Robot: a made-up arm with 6 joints. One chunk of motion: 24 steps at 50 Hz.
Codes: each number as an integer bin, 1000 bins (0 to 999) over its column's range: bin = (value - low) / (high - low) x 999, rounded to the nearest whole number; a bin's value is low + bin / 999 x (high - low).
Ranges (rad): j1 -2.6..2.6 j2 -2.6..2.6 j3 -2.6..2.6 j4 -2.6..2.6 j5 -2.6..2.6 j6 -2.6..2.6
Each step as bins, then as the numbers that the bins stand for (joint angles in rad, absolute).
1 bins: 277 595 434 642 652 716
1 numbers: -1.1582 0.4971 -0.3409 0.7417 0.7938 1.1269
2 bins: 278 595 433 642 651 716
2 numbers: -1.1530 0.4971 -0.3461 0.7417 0.7886 1.1269
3 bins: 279 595 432 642 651 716
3 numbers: -1.1477 0.4971 -0.3514 0.7417 0.7886 1.1269
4 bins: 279 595 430 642 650 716
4 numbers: -1.1477 0.4971 -0.3618 0.7417 0.7834 1.1269
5 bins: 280 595 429 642 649 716
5 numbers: -1.1425 0.4971 -0.3670 0.7417 0.7782 1.1269
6 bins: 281 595 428 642 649 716
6 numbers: -1.1373 0.4971 -0.3722 0.7417 0.7782 1.1269
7 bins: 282 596 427 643 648 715
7 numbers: -1.1321 0.5023 -0.3774 0.7469 0.7730 1.1217
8 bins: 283 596 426 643 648 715
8 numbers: -1.1269 0.5023 -0.3826 0.7469 0.7730 1.1217
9 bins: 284 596 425 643 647 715
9 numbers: -1.1217 0.5023 -0.3878 0.7469 0.7678 1.1217
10 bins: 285 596 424 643 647 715
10 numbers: -1.1165 0.5023 -0.3930 0.7469 0.7678 1.1217
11 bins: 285 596 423 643 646 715
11 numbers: -1.1165 0.5023 -0.3982 0.7469 0.7626 1.1217
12 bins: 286 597 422 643 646 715
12 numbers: -1.1113 0.5075 -0.4034 0.7469 0.7626 1.1217
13 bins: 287 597 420 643 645 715
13 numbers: -1.1061 0.5075 -0.4138 0.7469 0.7574 1.1217
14 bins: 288 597 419 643 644 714
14 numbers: -1.1009 0.5075 -0.4190 0.7469 0.7522 1.1165
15 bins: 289 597 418 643 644 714
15 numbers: -1.0957 0.5075 -0.4242 0.7469 0.7522 1.1165
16 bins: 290 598 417 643 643 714
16 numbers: -1.0905 0.5127 -0.4294 0.7469 0.7469 1.1165
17 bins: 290 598 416 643 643 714
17 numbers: -1.0905 0.5127 -0.4346 0.7469 0.7469 1.1165
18 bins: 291 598 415 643 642 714
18 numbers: -1.0853 0.5127 -0.4398 0.7469 0.7417 1.1165
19 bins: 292 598 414 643 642 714
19 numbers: -1.0801 0.5127 -0.4450 0.7469 0.7417 1.1165
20 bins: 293 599 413 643 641 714
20 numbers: -1.0749 0.5179 -0.4503 0.7469 0.7365 1.1165
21 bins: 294 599 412 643 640 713
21 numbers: -1.0697 0.5179 -0.4555 0.7469 0.7313 1.1113
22 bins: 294 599 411 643 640 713
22 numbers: -1.0697 0.5179 -0.4607 0.7469 0.7313 1.1113
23 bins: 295 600 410 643 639 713
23 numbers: -1.0645 0.5231 -0.4659 0.7469 0.7261 1.1113
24 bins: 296 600 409 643 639 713
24 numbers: -1.0593 0.5231 -0.4711 0.7469 0.7261 1.1113
